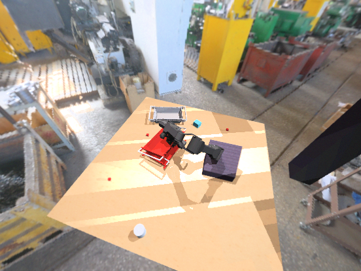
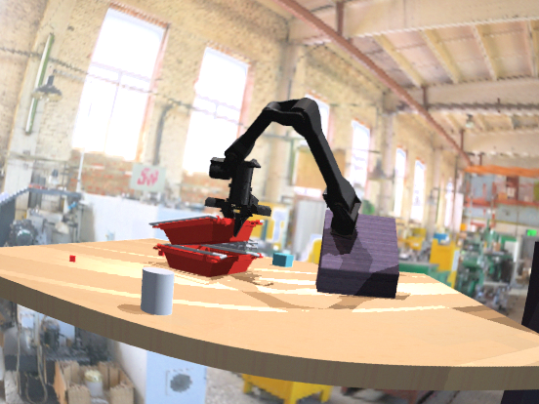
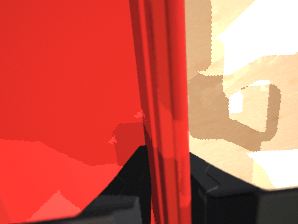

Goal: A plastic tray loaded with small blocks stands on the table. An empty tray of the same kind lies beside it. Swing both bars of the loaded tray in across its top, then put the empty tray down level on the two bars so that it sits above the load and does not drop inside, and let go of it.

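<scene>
Right now the red tray is 80 mm ahead of my gripper tip, 10 mm to the right of it and 10 mm above it. The rest, counted from my gripper tip: cyan block 70 mm behind, 410 mm to the right, 90 mm below; grey cylinder 60 mm behind, 540 mm to the left, 80 mm below.
</scene>
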